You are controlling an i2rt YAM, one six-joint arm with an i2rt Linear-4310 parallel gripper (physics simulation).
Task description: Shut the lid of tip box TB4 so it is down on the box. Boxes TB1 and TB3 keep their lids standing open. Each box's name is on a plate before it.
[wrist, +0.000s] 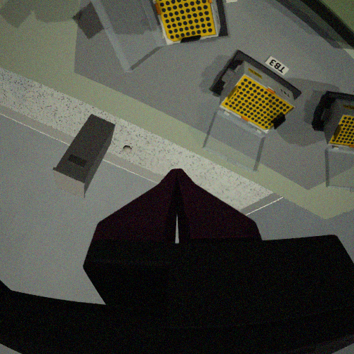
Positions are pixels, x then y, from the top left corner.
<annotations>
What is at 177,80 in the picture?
A grey mat.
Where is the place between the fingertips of my gripper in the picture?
176,177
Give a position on a clear lid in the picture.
239,144
</annotations>
